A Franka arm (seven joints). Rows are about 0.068 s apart.
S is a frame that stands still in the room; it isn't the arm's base.
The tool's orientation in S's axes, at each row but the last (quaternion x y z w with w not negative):
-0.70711 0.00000 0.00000 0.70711
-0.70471 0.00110 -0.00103 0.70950
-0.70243 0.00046 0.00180 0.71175
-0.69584 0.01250 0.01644 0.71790
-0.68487 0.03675 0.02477 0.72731
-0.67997 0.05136 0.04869 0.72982
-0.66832 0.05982 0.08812 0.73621
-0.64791 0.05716 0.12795 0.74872
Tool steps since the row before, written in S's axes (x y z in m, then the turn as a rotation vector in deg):
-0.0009 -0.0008 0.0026 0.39 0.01 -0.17
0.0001 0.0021 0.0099 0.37 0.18 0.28
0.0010 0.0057 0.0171 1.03 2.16 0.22
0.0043 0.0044 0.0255 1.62 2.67 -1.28
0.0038 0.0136 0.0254 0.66 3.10 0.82
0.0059 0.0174 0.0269 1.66 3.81 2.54
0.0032 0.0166 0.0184 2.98 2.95 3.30
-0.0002 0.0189 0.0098 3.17 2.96 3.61
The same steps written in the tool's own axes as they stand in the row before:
-0.0009 -0.0026 -0.0008 0.39 0.17 0.01
0.0001 -0.0099 0.0022 0.37 -0.28 0.18
0.0010 -0.0170 0.0059 1.03 -0.19 2.16
0.0033 -0.0255 0.0052 1.69 1.29 2.62
0.0014 -0.0248 0.0152 0.54 -0.68 3.16
0.0021 -0.0262 0.0193 1.29 -2.47 3.99
0.0002 -0.0171 0.0182 2.38 -3.57 3.17
-0.0004 -0.0069 0.0201 2.49 -3.91 3.22

